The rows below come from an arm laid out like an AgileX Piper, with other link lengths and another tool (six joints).
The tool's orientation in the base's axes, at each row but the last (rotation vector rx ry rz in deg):
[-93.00 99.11 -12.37]
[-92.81 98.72 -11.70]
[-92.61 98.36 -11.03]
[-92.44 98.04 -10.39]
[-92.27 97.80 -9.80]
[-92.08 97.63 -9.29]
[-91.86 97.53 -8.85]
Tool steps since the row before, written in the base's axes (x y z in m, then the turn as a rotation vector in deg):
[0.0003 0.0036 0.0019 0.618 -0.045 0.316]
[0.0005 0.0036 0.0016 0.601 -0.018 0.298]
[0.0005 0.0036 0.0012 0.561 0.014 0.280]
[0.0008 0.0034 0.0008 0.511 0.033 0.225]
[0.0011 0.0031 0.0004 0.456 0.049 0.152]
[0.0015 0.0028 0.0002 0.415 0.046 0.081]
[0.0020 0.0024 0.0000 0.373 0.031 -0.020]
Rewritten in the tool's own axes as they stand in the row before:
[-0.0040 -0.0007 0.0001 -0.036 -0.682 0.134]
[-0.0039 -0.0007 0.0005 -0.055 -0.653 0.147]
[-0.0037 -0.0004 0.0008 -0.080 -0.604 0.147]
[-0.0033 -0.0004 0.0012 -0.078 -0.529 0.163]
[-0.0029 -0.0005 0.0016 -0.067 -0.441 0.187]
[-0.0024 -0.0008 0.0019 -0.037 -0.368 0.210]
[-0.0019 -0.0011 0.0022 0.017 -0.280 0.249]

